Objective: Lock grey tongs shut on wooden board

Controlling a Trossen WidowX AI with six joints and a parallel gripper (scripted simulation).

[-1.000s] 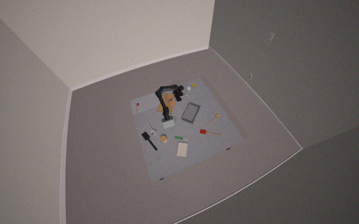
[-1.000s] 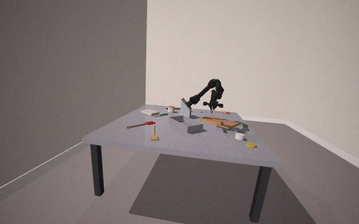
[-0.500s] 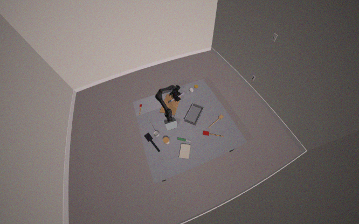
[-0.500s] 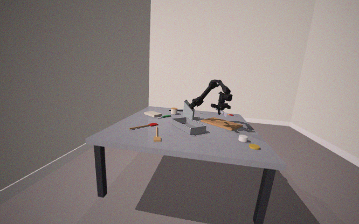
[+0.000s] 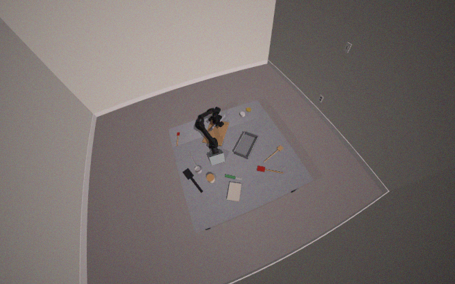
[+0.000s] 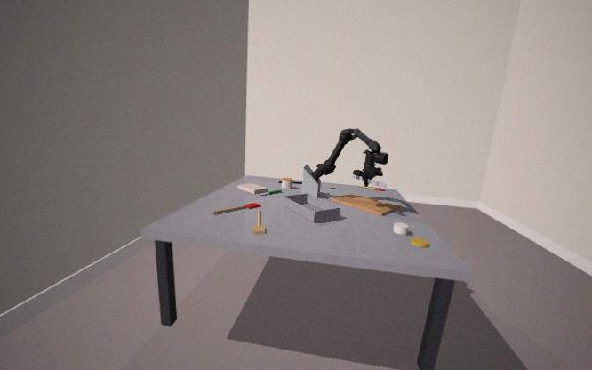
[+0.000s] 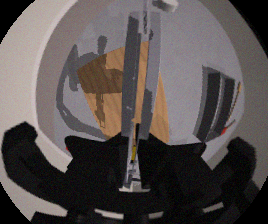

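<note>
Now: the wooden board 2 cm behind my gripper tip, 1 cm to the left of it and 11 cm below it. From my gripper tip the other things lie so: white cylinder: 39 cm ahead, 16 cm to the left, 10 cm below; then roasting tin: 26 cm ahead, 30 cm to the right, 9 cm below; then yellow disc: 50 cm ahead, 22 cm to the left, 11 cm below.
</note>
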